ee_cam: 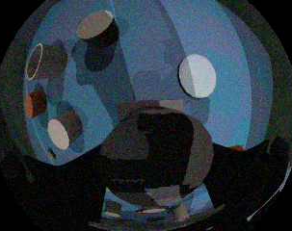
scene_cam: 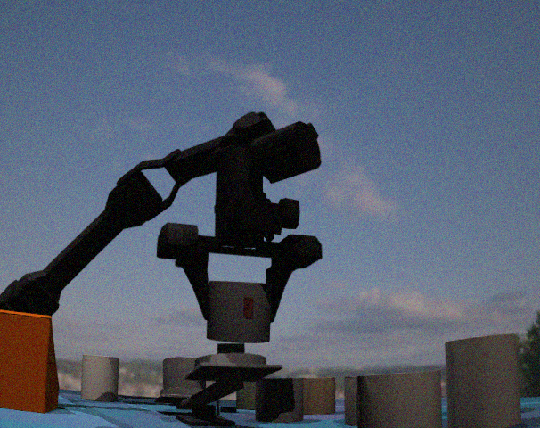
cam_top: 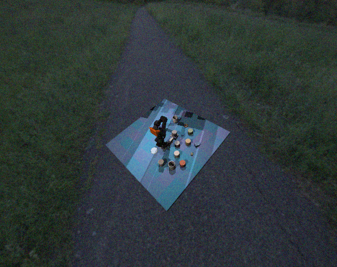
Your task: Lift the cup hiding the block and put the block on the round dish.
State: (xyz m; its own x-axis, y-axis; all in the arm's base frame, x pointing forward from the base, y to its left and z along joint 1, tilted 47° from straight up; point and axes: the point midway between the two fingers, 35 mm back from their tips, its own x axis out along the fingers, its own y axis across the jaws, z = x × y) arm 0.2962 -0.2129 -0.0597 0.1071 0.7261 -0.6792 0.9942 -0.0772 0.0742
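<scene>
My gripper tip is now 1 cm past the block, 2 cm to the right of it and 4 cm above it. Round my gripper tip: balance beam (1 cm behind, 14 cm to the left, 11 cm below); round dish (12 cm behind, 8 cm to the right, 13 cm below); balance (1 cm behind, 14 cm to the left, 9 cm below).
</scene>
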